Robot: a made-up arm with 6 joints. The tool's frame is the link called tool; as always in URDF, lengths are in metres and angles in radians. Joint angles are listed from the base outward.
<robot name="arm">
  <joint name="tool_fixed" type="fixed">
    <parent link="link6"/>
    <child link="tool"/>
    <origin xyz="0 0 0"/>
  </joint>
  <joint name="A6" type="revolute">
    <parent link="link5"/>
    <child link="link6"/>
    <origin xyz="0 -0.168 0"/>
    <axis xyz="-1 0 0"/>
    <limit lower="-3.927" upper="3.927"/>
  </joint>
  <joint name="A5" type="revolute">
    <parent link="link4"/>
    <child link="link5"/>
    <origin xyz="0.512 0 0"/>
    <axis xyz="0 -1 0"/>
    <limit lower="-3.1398" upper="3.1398"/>
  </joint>
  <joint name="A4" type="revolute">
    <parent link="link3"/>
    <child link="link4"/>
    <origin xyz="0 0 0"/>
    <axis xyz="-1 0 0"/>
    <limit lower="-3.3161" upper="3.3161"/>
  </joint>
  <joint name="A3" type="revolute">
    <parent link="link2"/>
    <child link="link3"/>
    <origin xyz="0 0 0.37"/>
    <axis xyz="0 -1 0"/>
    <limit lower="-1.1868" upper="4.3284"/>
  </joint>
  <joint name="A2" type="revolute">
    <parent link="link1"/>
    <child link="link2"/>
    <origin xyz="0 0 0"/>
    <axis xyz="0 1 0"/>
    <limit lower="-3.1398" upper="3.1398"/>
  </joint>
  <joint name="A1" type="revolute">
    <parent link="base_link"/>
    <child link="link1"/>
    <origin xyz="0 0 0.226"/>
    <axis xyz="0 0 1"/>
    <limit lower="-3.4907" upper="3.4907"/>
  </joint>
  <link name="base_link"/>
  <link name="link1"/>
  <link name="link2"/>
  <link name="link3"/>
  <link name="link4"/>
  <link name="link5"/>
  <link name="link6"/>
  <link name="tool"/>
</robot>
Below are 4 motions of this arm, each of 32 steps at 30 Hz.
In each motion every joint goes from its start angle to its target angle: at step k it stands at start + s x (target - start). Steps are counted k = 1, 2, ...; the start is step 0. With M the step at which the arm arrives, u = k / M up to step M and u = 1 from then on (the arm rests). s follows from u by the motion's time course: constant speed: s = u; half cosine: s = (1 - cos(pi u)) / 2; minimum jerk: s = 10 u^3 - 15 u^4 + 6 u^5.
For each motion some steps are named. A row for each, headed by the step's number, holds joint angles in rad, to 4 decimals.
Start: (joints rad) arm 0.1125 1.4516 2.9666 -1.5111 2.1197 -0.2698
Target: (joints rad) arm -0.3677 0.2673 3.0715 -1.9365 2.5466 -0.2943
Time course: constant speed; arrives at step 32
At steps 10, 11, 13, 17, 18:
10: -0.0376 1.0815 2.9994 -1.6440 2.2531 -0.2775
11: -0.0526 1.0445 3.0027 -1.6573 2.2664 -0.2782
13: -0.0826 0.9705 3.0092 -1.6839 2.2931 -0.2798
17: -0.1426 0.8224 3.0223 -1.7371 2.3465 -0.2828
18: -0.1576 0.7854 3.0256 -1.7504 2.3598 -0.2836

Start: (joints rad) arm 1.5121 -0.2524 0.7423 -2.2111 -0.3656 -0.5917
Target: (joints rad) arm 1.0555 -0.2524 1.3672 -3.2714 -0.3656 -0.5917
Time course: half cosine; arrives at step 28
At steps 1, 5, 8, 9, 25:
1: 1.5107 -0.2524 0.7443 -2.2144 -0.3656 -0.5917
5: 1.4771 -0.2524 0.7902 -2.2924 -0.3656 -0.5917
8: 1.4261 -0.2524 0.8599 -2.4107 -0.3656 -0.5917
9: 1.4053 -0.2524 0.8885 -2.4592 -0.3656 -0.5917
25: 1.0683 -0.2524 1.3497 -3.2416 -0.3656 -0.5917

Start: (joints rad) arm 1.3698 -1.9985 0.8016 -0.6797 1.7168 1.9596
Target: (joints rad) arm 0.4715 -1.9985 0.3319 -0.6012 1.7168 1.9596
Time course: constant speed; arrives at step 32
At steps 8, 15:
8: 1.1452 -1.9985 0.6842 -0.6601 1.7168 1.9596
15: 0.9487 -1.9985 0.5814 -0.6429 1.7168 1.9596

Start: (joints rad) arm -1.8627 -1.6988 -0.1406 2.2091 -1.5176 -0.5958
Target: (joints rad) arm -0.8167 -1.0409 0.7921 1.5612 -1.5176 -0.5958
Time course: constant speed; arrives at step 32
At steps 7, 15, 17, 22, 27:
7: -1.6339 -1.5549 0.0634 2.0674 -1.5176 -0.5958
15: -1.3724 -1.3904 0.2966 1.9054 -1.5176 -0.5958
17: -1.3070 -1.3493 0.3549 1.8649 -1.5176 -0.5958
22: -1.1436 -1.2465 0.5006 1.7637 -1.5176 -0.5958
27: -0.9801 -1.1437 0.6464 1.6624 -1.5176 -0.5958

